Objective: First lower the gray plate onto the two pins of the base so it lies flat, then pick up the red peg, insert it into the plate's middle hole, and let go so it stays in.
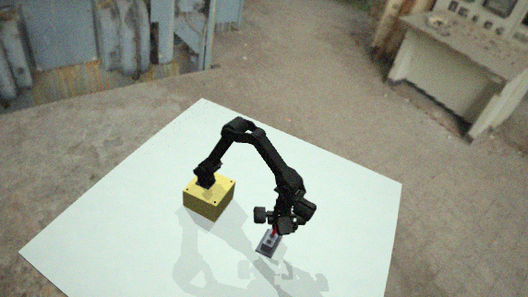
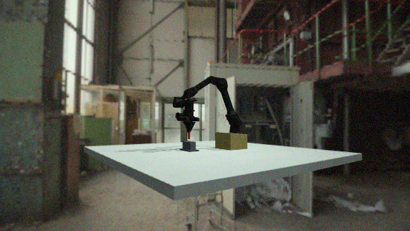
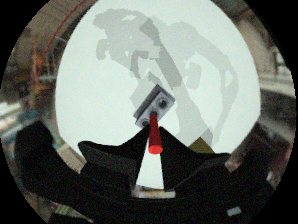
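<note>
My gripper tip is now 70 mm above the gray plate. Also, from my gripper tip: gray base 110 mm below; then red peg right at my gripper tip.
</note>
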